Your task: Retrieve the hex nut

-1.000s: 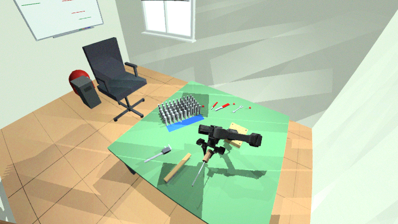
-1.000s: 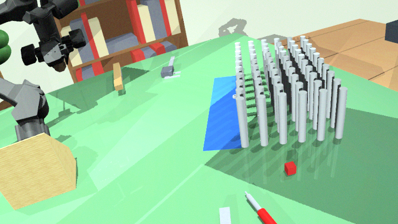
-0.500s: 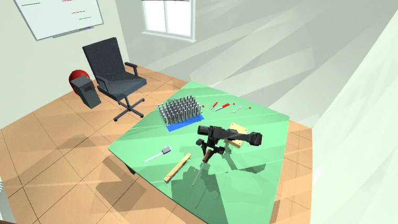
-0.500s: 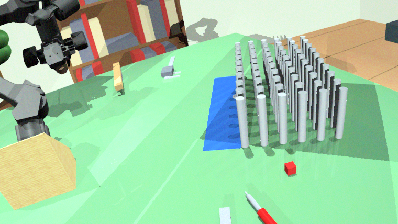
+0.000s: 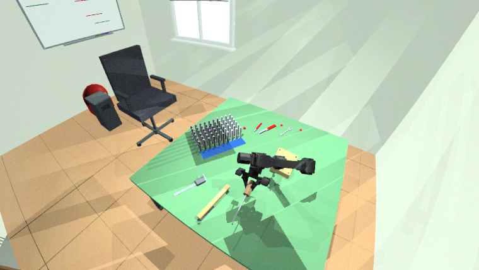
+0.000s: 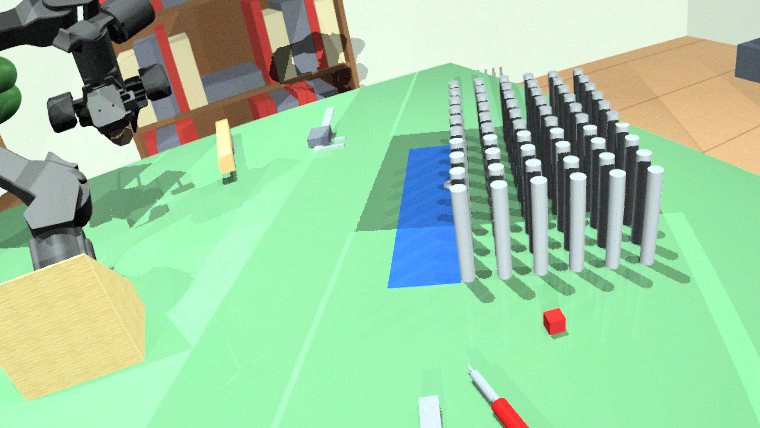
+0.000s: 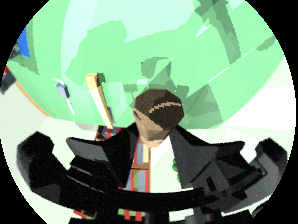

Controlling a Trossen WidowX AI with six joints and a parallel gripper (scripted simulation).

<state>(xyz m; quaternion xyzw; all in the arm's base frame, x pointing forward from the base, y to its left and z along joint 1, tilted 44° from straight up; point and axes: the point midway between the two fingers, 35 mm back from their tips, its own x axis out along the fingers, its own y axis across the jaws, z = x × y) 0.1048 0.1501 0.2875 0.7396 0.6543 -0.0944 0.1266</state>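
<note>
Right now my gripper tip is 100 mm to the right of the hook tool and 10 mm above it. Also, from my gripper tip: red-handled screwdriver 670 mm to the right, 180 mm ahead, 140 mm below; blue taped strip 340 mm to the right, 340 mm ahead, 140 mm below; small hex nut 380 mm ahead, 330 mm to the right, 140 mm below.
</note>
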